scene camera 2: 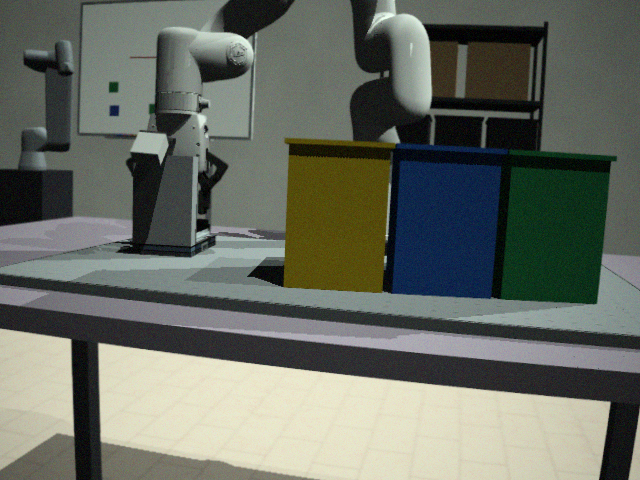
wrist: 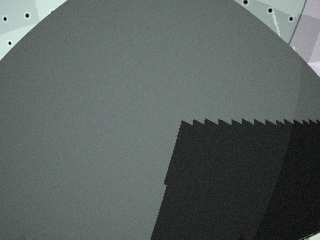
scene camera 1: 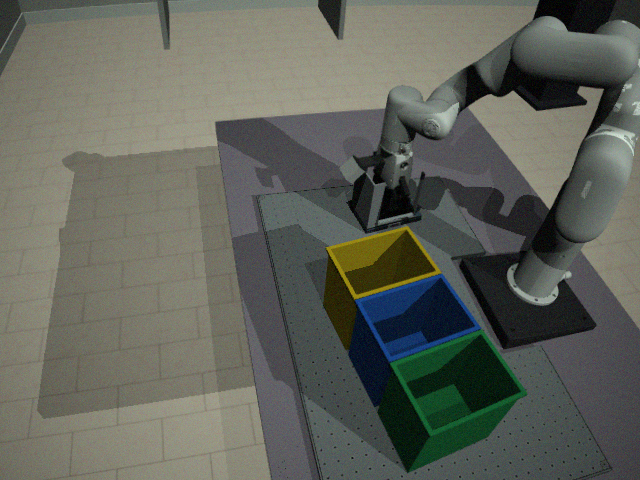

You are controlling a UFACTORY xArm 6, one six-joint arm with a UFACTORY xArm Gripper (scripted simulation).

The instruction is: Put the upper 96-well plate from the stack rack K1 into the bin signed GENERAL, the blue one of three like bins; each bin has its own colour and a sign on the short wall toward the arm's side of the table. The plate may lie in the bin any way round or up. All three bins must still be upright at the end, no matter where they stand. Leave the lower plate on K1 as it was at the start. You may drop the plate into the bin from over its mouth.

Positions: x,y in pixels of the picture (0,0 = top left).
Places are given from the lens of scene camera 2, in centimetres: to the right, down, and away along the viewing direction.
blue bin (scene camera 2: 444,200): 15, -5, 73
yellow bin (scene camera 2: 337,195): 2, -5, 73
green bin (scene camera 2: 552,206): 28, -4, 72
grey rack wall (scene camera 2: 162,194): -24, -7, 94
The marked spots on the grey rack wall and the blue bin are 44 cm apart.
